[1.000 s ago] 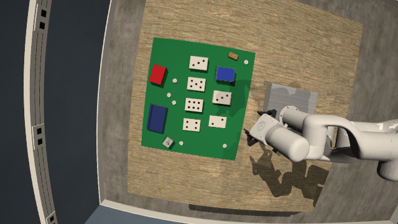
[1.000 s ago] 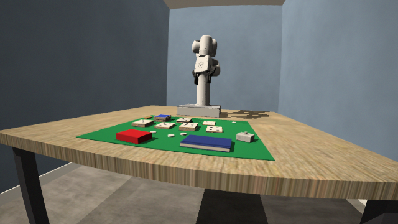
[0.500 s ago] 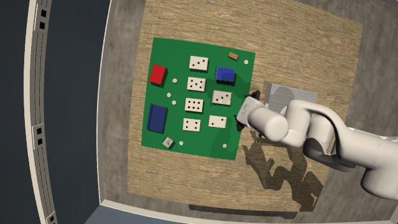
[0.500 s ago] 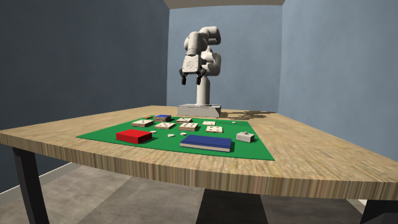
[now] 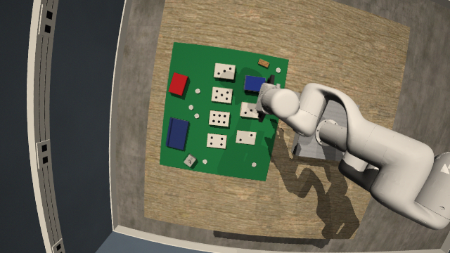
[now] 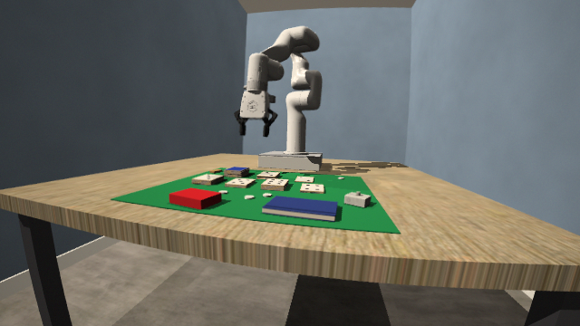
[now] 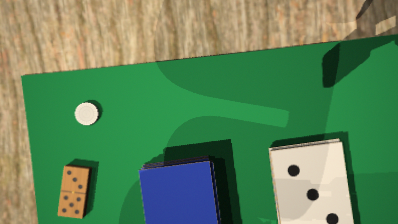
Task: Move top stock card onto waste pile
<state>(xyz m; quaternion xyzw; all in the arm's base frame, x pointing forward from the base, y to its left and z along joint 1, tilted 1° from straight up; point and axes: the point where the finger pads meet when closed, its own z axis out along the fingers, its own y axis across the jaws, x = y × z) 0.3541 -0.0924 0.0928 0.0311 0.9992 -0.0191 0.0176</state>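
The brown piece is 16 cm to the right of my hand and 15 cm below it. From my hand the other things lie so: blue book (34 cm ahead, 24 cm to the left, 15 cm below); red box (36 cm ahead, 14 cm below, 1 cm to the left); green mat (17 cm below, 15 cm ahead, 11 cm to the left).
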